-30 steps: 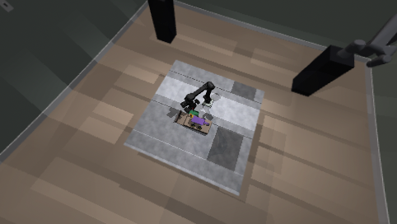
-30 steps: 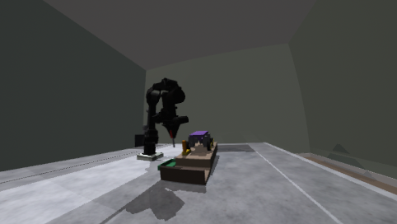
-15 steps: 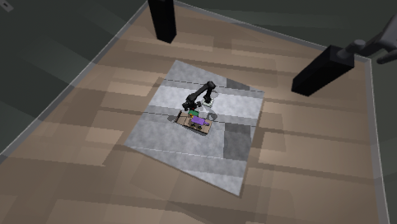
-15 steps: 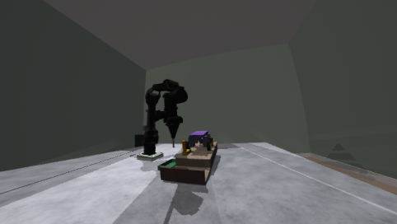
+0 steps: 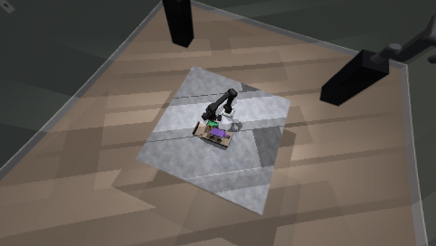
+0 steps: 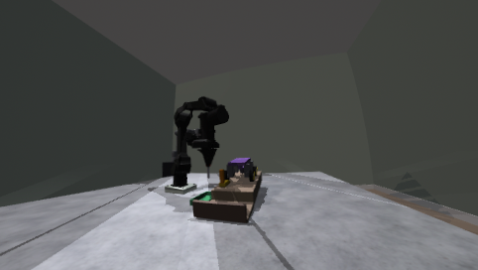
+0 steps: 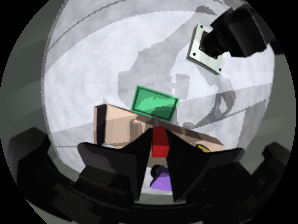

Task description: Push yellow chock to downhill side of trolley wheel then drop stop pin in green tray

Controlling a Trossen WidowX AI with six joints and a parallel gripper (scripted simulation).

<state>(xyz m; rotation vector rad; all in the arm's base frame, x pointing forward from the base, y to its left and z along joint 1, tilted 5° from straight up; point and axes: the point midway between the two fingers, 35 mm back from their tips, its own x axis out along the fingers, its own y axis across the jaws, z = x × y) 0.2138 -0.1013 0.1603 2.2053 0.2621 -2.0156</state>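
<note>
Right now my gripper tip is 140 mm above the green tray and 10 mm past it. The rest, counted from my gripper tip: red-headed stop pin: right at my gripper tip; then yellow chock: 60 mm ahead, 50 mm below, 20 mm to the left; then purple trolley: 110 mm ahead, 100 mm to the left, 30 mm below.
</note>
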